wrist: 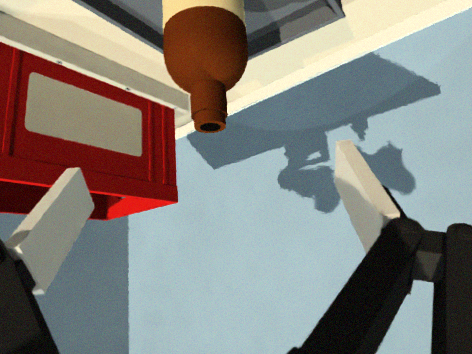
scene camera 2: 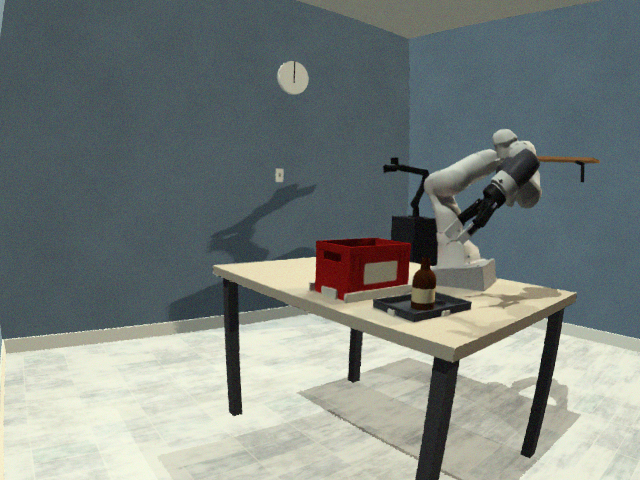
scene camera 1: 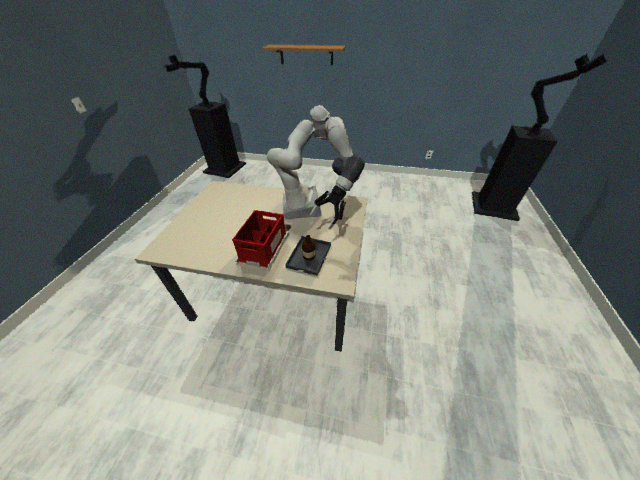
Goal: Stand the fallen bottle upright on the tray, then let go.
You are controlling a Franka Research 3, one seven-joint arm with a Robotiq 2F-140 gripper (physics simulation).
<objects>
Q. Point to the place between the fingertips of my gripper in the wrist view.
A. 208, 175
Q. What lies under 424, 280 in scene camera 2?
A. A brown bottle.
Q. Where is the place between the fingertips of my gripper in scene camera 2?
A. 452, 238
</objects>
